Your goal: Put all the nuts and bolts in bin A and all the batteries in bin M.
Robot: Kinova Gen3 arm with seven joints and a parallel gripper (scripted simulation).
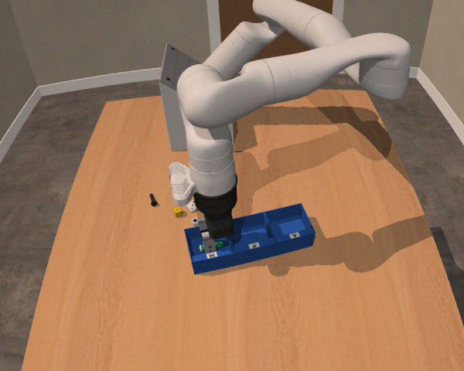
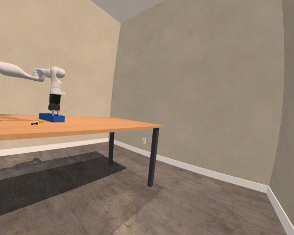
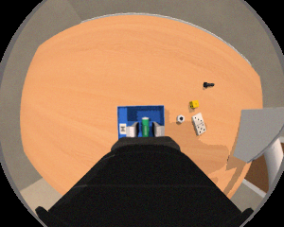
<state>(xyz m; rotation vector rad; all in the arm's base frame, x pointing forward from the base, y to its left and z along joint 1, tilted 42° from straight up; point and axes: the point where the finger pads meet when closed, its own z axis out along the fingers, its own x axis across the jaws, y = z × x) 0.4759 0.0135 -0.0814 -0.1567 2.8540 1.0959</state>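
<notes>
Right now my hand is 2 cm above the green battery. From my hand the other things lie so: silver nut (8 cm behind, 2 cm to the right, 3 cm below); yellow die (11 cm behind, 6 cm to the right, 3 cm below); blue three-compartment bin (8 cm to the left, 1 cm below).
</notes>
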